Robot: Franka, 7 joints.
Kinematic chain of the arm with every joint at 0, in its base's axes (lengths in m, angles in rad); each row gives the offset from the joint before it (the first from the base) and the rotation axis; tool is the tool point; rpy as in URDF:
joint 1: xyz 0 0 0.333 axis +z
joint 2: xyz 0 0 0 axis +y
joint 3: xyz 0 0 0.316 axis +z
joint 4: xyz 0.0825 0 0 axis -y
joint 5: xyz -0.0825 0 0.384 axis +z
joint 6: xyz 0 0 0 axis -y
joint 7: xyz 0.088 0 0 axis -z
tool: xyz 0 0 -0.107 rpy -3.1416 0 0
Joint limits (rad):
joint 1: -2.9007..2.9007
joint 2: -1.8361..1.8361
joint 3: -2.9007..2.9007
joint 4: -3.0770..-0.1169
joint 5: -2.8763..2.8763
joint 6: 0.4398..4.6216
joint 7: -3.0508..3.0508
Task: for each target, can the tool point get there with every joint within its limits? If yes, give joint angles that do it. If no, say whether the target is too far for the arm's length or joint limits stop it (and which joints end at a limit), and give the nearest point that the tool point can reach.
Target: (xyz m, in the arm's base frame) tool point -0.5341 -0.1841 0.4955
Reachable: yes | joints 1.9621 -0.0930 1.4677 -2.2665 -0.0915 3.3367 1.9698
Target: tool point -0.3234 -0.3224 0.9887
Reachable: yes | joints 1.3472 -0.7341 1.4325 -0.6263 1.3748 3.4985 -0.7758
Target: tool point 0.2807 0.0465 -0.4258
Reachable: no: joint limits stop it (at a limit: joint 2) | nearest point 0.2806 0.0465 -0.3608 | short by 0.065 m
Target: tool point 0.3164 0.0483 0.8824
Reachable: yes | joints 0.6069 -0.6661 -0.1056 -1.9953 -2.2514 1.6103 2.1173
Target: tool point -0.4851 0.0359 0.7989
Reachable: yes | joints -0.9593 -0.2437 -2.3483 -1.3047 -1.2943 4.1926 -1.6371
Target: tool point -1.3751 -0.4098 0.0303
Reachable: no: too far | nearest point -0.8045 -0.2397 0.1559 | short by 0.609 m
